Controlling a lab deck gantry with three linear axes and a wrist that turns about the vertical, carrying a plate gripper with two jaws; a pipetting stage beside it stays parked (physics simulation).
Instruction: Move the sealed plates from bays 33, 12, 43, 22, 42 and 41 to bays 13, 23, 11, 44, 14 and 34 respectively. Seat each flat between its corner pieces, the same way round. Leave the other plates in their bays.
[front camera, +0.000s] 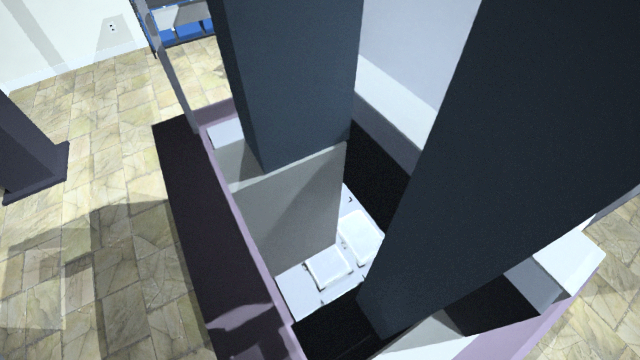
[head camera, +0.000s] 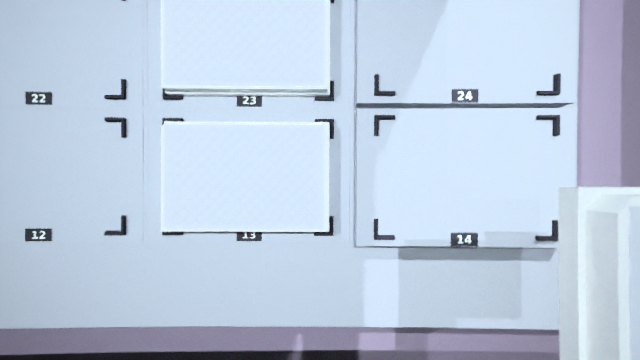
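Places are measured from the robot's base along level axes (x ahead, y left, z up), in millimetres.
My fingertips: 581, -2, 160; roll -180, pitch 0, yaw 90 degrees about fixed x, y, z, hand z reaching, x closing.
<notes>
For each thing: its middle in the pictures, then the offset to it from my fingertips, as dx, dy, dz. "spot": a spot on its surface instead.
- Bay 14, a spot on its surface: (head camera: 465, 175) spot: -22, +48, -146
- bay 12, a spot on its surface: (head camera: 65, 175) spot: -331, +49, -160
- bay 22, a spot on its surface: (head camera: 65, 50) spot: -329, +147, -160
- bay 24, a spot on its surface: (head camera: 465, 45) spot: -22, +144, -146
- pale box-like structure, a spot on its surface: (head camera: 600, 275) spot: -63, +22, +3
In the head view, a sealed plate (head camera: 246, 177) lies flat in bay 13 between its corner pieces. Another sealed plate (head camera: 246, 45) sits in bay 23, its far part cut off by the picture edge. Bay 14 (head camera: 465, 175) holds no plate. The visible parts of bay 12 (head camera: 65, 175), bay 22 (head camera: 65, 50) and bay 24 (head camera: 465, 45) show no plate. In the front view, two plates (front camera: 328, 266) (front camera: 360, 236) show between the columns; their bay numbers cannot be read. My gripper's jaws do not show in either view; whether they hold a plate is hidden.
Two dark blue-grey columns (front camera: 295, 80) (front camera: 490, 150) block much of the front view. A grey block (front camera: 295, 220) stands below the left column. A pale box-like structure (head camera: 600, 275) is at the lower right of the head view. A purple border (head camera: 600, 90) runs along the deck's right side.
</notes>
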